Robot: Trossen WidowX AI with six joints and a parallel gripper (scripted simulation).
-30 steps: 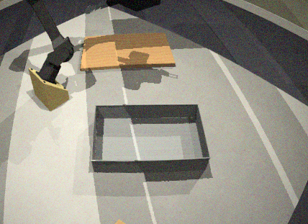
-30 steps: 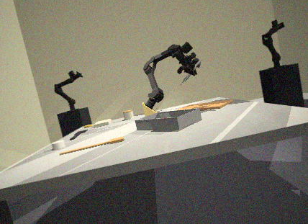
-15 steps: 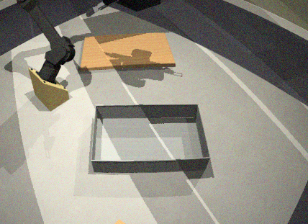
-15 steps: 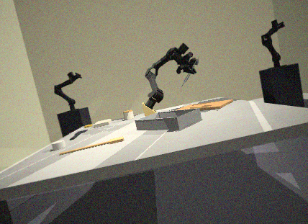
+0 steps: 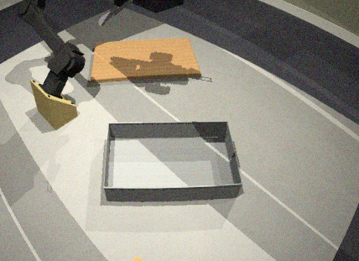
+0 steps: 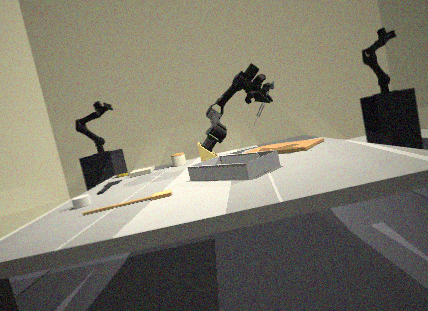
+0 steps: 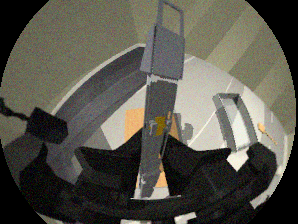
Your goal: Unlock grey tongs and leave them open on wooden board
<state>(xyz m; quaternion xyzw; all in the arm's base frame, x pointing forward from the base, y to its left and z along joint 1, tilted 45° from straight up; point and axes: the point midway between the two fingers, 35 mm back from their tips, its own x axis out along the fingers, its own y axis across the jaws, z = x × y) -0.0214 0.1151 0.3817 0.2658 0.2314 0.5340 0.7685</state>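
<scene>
Now: gripper tip 40 mm below the yellow lock and 10 mm to the left of it. Round my gripper tip: wooden board 240 mm below, 20 mm behind, 10 mm to the left; then cup 580 mm to the right, 220 mm below, 220 mm behind; then grey roasting tin 390 mm ahead, 250 mm to the right, 220 mm below.
</scene>
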